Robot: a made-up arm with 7 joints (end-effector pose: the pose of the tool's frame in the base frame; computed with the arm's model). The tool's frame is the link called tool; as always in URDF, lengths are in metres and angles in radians. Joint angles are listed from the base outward.
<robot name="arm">
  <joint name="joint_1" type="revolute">
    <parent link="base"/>
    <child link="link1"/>
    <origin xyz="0 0.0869 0" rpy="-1.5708 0 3.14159"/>
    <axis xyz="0 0 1"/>
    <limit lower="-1.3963" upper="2" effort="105" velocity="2.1"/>
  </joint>
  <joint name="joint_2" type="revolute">
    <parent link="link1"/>
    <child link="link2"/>
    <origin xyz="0 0 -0.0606" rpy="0 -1.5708 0"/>
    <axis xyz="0 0 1"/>
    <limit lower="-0.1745" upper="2" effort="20" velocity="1.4"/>
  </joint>
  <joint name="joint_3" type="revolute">
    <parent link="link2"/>
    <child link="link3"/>
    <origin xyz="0 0.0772 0" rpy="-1.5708 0 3.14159"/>
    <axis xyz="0 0 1"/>
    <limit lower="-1.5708" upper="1.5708" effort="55" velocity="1"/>
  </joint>
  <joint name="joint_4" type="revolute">
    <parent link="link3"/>
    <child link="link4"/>
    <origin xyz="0 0 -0.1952" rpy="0 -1.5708 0"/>
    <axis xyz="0 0 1"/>
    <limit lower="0" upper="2.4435" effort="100" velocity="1"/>
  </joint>
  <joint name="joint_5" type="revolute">
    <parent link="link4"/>
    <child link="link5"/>
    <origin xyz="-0.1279 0 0" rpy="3.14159 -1.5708 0"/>
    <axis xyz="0 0 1"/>
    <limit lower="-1.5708" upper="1.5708" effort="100" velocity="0.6"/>
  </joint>
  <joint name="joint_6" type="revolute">
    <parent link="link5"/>
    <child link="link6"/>
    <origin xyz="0 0 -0.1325" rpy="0 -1.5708 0"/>
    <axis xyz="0 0 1"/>
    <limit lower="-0.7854" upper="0.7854" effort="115" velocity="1.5"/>
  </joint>
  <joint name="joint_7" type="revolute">
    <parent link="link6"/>
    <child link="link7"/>
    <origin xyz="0 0 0" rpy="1.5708 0 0"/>
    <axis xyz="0 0 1"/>
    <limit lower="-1.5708" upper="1.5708" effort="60" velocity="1.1"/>
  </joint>
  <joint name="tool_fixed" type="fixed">
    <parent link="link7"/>
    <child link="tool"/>
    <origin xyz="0 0 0" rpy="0 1.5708 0"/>
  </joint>
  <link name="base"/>
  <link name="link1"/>
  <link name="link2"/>
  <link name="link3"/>
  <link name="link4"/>
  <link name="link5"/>
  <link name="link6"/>
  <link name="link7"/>
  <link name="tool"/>
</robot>
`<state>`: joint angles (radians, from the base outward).
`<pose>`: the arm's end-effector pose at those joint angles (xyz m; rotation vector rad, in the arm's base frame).
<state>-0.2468 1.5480 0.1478 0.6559 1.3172 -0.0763 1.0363</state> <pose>0.1554 0.6267 -0.0263 0.0289 -1.2991 -0.2379</pose>
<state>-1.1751 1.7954 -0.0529 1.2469 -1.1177 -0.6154 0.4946</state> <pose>0.1563 0.4968 -0.2019 -0.3410 0.9344 -2.6649</pose>
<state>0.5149 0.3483 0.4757 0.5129 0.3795 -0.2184 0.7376</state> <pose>0.3201 0.3729 -0.3351 -0.3279 -1.5697 0.2855</pose>
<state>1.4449 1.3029 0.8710 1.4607 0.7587 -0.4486 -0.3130</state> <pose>-0.0894 0.4902 0.1793 -0.5012 1.8627 -0.7474</pose>
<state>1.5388 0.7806 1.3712 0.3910 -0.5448 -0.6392 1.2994</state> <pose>0.2966 0.5777 0.0102 0.4244 -2.5135 -0.2245</pose>
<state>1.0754 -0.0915 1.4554 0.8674 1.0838 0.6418 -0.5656</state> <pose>0.4129 0.3037 -0.1971 -1.4227 -0.5972 1.8632</pose>
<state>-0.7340 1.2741 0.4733 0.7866 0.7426 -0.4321 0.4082</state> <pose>0.0863 0.6084 -0.1493 0.6314 -1.0565 -0.3501</pose>
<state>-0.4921 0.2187 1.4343 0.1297 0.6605 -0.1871 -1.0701</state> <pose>-0.2373 0.2952 -0.4523 1.5428 0.8955 1.9220</pose>
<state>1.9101 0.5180 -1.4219 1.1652 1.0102 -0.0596 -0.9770</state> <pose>0.4060 0.1277 0.1809 0.4702 -2.3757 0.2060</pose>
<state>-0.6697 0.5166 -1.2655 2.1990 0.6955 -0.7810 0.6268</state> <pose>-0.0764 0.0317 -0.1985 -1.9752 -1.3438 0.1423</pose>
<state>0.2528 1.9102 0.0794 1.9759 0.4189 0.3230 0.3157</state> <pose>0.2124 0.3013 0.1317 1.0364 -1.1761 -1.3256</pose>
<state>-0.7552 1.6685 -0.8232 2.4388 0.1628 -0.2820 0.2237</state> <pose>0.0041 0.2329 -0.1626 -1.0681 -0.6171 -1.3986</pose>
